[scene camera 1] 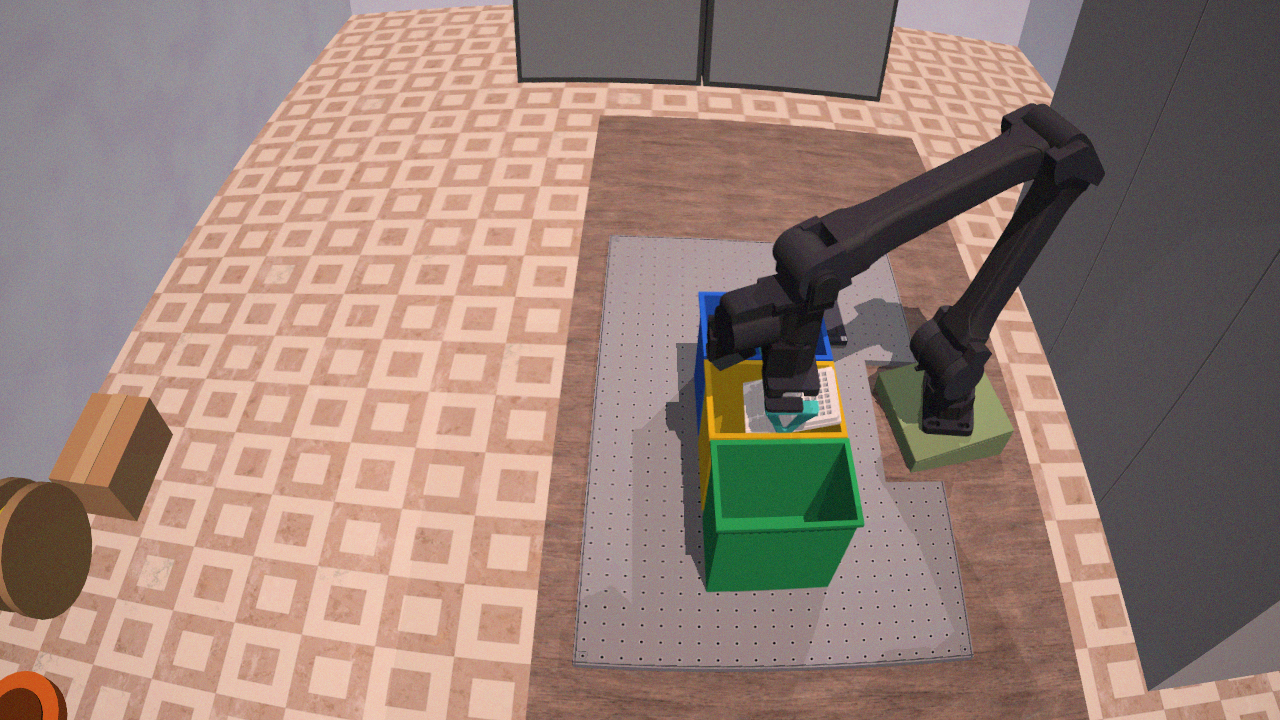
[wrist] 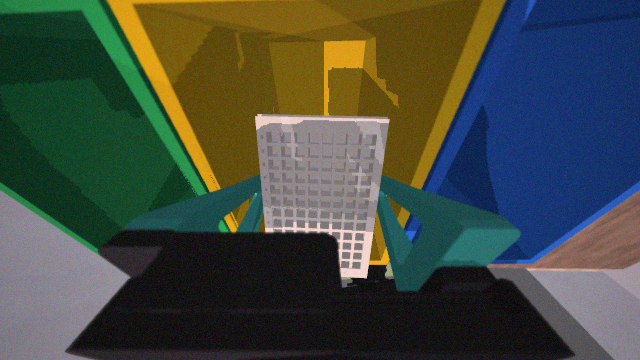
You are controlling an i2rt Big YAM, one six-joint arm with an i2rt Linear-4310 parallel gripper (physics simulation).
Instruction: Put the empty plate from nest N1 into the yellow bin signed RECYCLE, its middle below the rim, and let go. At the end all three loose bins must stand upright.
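Pixels of known places: gripper, fingertip midpoint: [scene camera 1: 780, 408] [wrist: 320, 180]; arm's base at its link origin: [scene camera 1: 947, 404].
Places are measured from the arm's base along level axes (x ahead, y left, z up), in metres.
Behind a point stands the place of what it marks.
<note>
The white gridded plate [scene camera 1: 827, 394] @(y 0.162, x 0.223, z 0.150 m) [wrist: 322, 170] @(y 0.174, x 0.296, z 0.125 m) is level or nearly so in the mouth of the yellow bin [scene camera 1: 778, 437] @(y 0.241, x 0.278, z 0.142 m) [wrist: 450, 100] @(y 0.132, x 0.355, z 0.143 m). Its arm-side edge shows close to the bin's right rim in the scene view; whether they touch I cannot tell. My gripper [scene camera 1: 792, 416] @(y 0.172, x 0.281, z 0.116 m) [wrist: 320, 180] @(y 0.172, x 0.281, z 0.116 m) is shut on the plate, one teal finger at each long side. The green bin [scene camera 1: 778, 559] @(y 0.365, x 0.244, z 0.054 m) [wrist: 65, 120] @(y 0.370, x 0.276, z 0.094 m) and the blue bin [scene camera 1: 711, 326] [wrist: 560, 125] stand upright on either side of the yellow one, which also stands upright. The RECYCLE sign and nest N1 do not show clearly.
The bins stand on a grey perforated board [scene camera 1: 644, 537] @(y 0.320, x 0.426, z -0.037 m) on a wooden table [scene camera 1: 760, 179] @(y -0.589, x 0.391, z -0.050 m). The arm's base stands on a green block [scene camera 1: 980, 443] @(y 0.064, x -0.060, z -0.004 m) right of the bins. A small dark object [scene camera 1: 838, 335] @(y -0.131, x 0.195, z -0.025 m) shows beside the blue bin, partly hidden by the arm.
</note>
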